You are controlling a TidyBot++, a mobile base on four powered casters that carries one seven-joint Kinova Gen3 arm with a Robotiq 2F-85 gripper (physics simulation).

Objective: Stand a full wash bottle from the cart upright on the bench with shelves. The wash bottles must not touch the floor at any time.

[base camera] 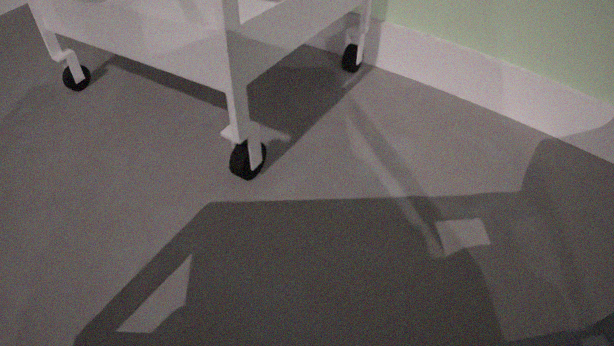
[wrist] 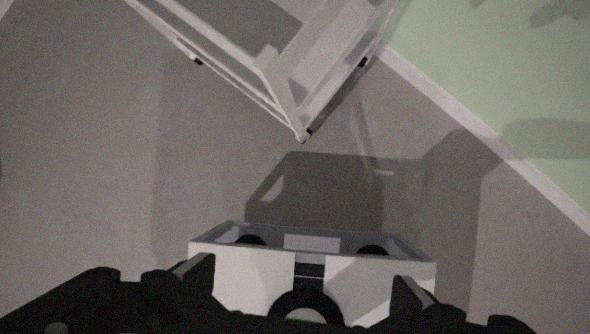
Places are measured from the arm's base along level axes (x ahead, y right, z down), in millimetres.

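Where they show: gripper, fingertip midpoint: [wrist: 301, 285].
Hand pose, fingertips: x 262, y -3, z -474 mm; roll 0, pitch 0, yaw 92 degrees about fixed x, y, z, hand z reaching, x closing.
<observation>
After its pixels a point has its place.
The white cart [base camera: 239, 75] @[x 399, y -41, z 240 mm] [wrist: 282, 92] @[x 396, y -42, z -285 mm] stands on black casters ahead of the base. In the base camera its lower tray and legs show; in the wrist view one corner of it points toward the base, seen from above. My gripper [wrist: 301, 285] @[x 262, y -3, z -474 mm] is open and empty at the bottom of the wrist view, its two dark fingers wide apart above the base. It is apart from the cart. No wash bottle shows in either view, and the bench with shelves cannot be made out.
A green wall [base camera: 525, 45] @[x 557, y 374, z 269 mm] [wrist: 500, 75] @[x 550, y 384, z 66 mm] with a pale skirting strip [base camera: 450, 75] @[x 603, y 284, z 362 mm] [wrist: 450, 105] @[x 536, y 381, z 335 mm] runs along the right, close to the cart's far right caster [base camera: 352, 58] @[x 644, y 116, z 359 mm]. The white box-like base [wrist: 250, 267] @[x 112, y -118, z 14 mm] shows below the gripper. Shadows lie on the grey floor [base camera: 125, 150] @[x 468, y -236, z 396 mm] [wrist: 90, 150] @[x 326, y -782, z 397 mm].
</observation>
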